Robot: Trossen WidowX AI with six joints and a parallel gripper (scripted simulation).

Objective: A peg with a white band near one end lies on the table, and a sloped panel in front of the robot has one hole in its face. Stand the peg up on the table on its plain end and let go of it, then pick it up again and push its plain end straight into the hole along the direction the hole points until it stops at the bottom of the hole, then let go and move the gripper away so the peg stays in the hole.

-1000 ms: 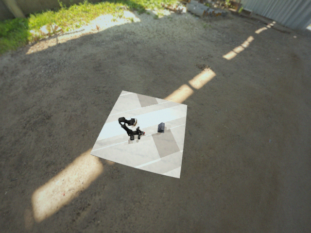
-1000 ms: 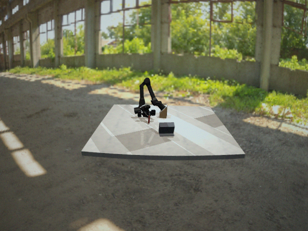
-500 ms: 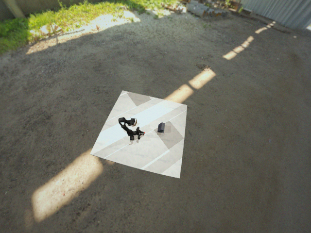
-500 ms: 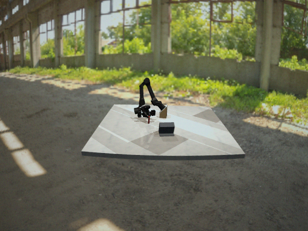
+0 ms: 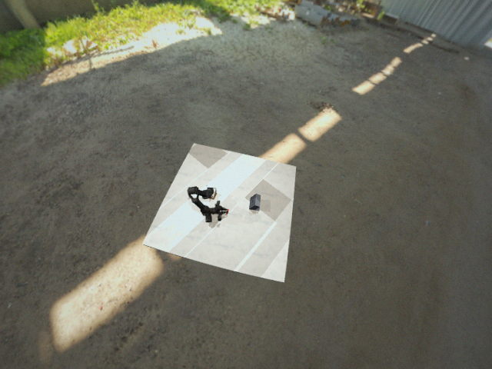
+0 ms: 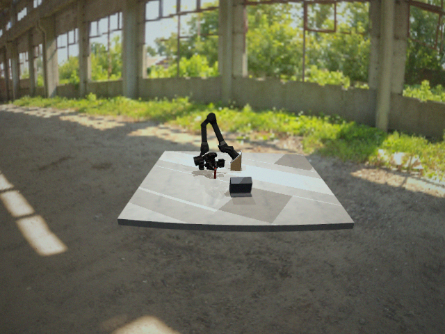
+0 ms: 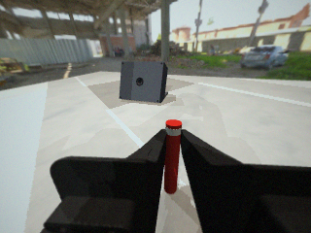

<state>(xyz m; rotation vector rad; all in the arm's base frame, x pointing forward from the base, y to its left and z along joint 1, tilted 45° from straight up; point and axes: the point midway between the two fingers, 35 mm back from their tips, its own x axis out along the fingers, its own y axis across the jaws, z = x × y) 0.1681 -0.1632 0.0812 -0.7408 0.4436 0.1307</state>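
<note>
Right now my gripper tip is 10 mm above the red peg. Round my gripper tip: sloped panel: 240 mm ahead, 150 mm to the left, 20 mm below.
</note>
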